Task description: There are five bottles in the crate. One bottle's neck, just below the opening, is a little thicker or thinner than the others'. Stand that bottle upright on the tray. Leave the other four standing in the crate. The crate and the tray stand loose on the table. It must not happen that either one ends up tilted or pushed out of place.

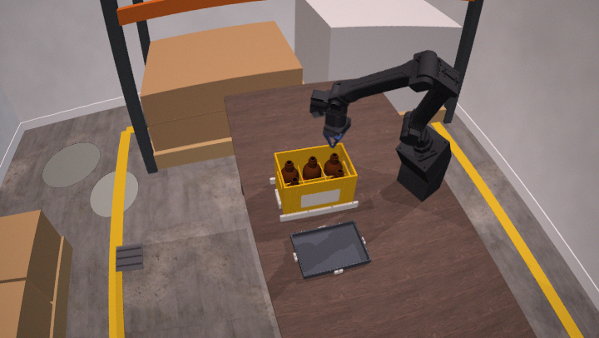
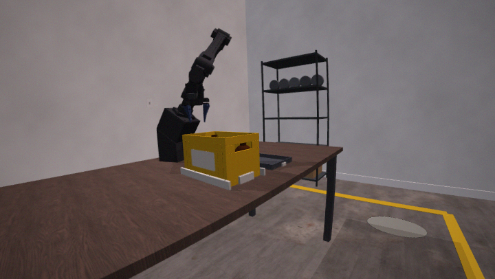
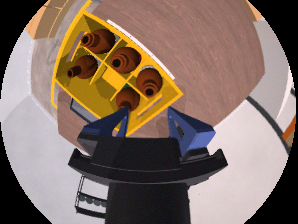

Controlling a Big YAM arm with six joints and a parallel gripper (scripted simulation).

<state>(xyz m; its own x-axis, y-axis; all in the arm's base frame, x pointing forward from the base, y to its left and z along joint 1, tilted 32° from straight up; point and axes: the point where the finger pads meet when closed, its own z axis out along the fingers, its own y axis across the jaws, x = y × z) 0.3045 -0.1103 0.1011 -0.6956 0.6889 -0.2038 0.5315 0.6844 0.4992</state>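
Now: hand 150 mm above the yellow crate, 80 mm short of it and 50 mm to the right of it. Round my hand: glass bottle 160 mm ahead, 150 mm below, 110 mm to the left; dark tray 330 mm to the left, 220 mm below, 60 mm ahead.
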